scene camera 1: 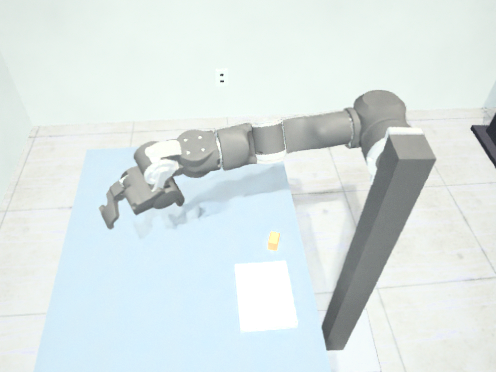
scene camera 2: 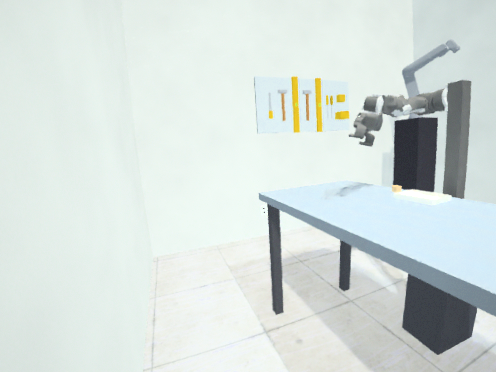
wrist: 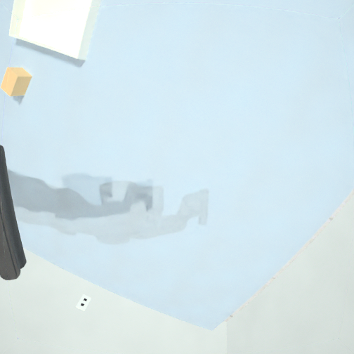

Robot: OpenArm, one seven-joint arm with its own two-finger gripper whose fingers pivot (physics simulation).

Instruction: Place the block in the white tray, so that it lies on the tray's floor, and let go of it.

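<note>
An orange block (scene camera 1: 273,241) (scene camera 2: 396,188) (wrist: 16,82) rests on the blue table top near its right edge in scene camera 1, just beyond the white tray and apart from it. The white tray (scene camera 1: 268,327) (scene camera 2: 422,198) (wrist: 88,37) lies flat on the table; the block is outside it. My gripper (scene camera 1: 145,215) (scene camera 2: 360,140) is open and empty, high above the table. In scene camera 1 it is to the left of the block and well away from it. In the wrist view one dark finger shows at the left edge; the other finger does not show.
A blue table (scene camera 1: 150,300) (scene camera 2: 325,215) (wrist: 225,125) carries the tray and block. A dark grey post (scene camera 1: 375,245) (scene camera 2: 457,140) stands beside the table's right edge in scene camera 1. A tool board (scene camera 2: 275,107) hangs on the wall. The arm's shadow falls on the table.
</note>
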